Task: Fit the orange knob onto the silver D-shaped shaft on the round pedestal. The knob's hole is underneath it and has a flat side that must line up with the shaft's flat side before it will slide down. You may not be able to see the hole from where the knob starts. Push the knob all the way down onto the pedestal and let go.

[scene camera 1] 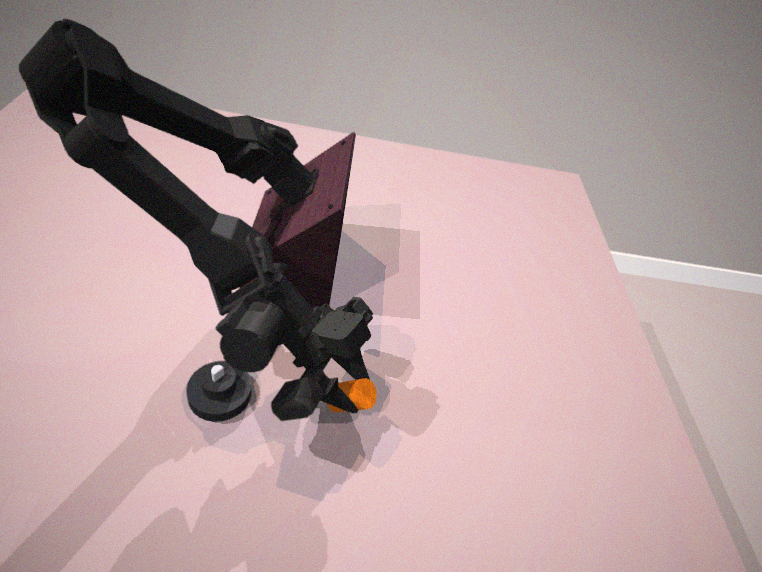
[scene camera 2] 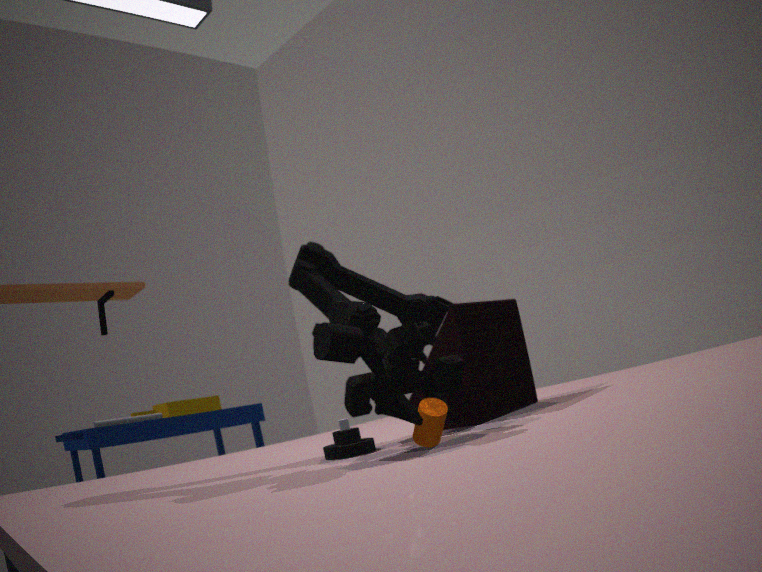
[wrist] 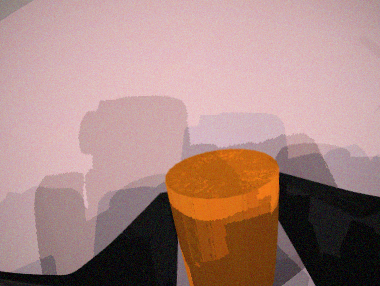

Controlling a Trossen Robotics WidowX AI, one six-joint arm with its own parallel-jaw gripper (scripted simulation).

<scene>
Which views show the orange knob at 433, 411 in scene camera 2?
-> Scene camera 1, scene camera 2 and the wrist view: all of them.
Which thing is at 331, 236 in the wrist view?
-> My gripper.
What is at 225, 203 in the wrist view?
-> An orange knob.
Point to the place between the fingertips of my gripper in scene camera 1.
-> At 362, 399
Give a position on an orange knob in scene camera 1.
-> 362, 392
</scene>
